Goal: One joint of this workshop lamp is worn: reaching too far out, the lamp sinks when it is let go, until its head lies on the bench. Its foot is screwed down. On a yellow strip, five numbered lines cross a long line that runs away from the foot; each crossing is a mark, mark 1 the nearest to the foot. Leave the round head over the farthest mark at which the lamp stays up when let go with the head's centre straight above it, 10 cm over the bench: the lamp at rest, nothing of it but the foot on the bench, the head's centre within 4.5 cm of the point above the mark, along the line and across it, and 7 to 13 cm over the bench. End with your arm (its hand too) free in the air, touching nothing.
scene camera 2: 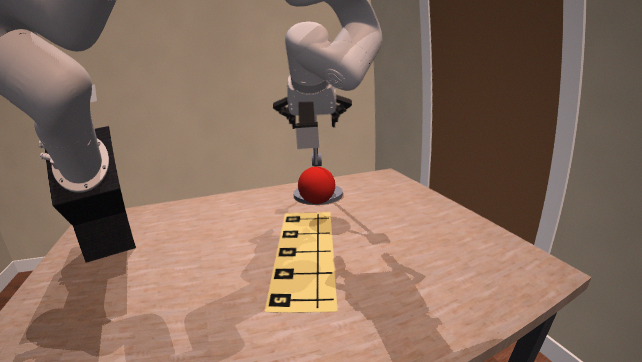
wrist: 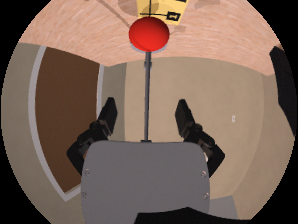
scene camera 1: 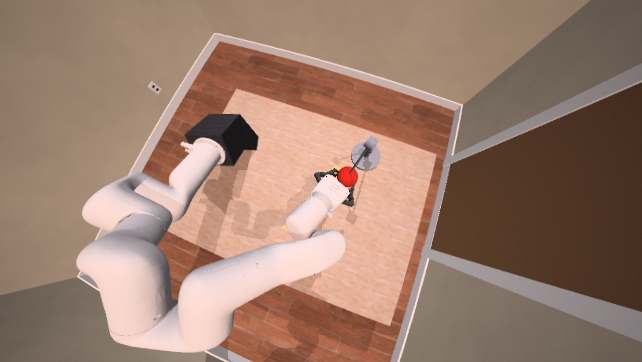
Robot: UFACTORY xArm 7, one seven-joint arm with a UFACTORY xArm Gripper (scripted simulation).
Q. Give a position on a red round lamp head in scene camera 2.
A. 316,185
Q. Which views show the gripper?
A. Scene camera 2, the wrist view and scene camera 1: all of them.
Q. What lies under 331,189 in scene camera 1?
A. The gripper.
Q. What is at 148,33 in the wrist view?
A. A red round lamp head.
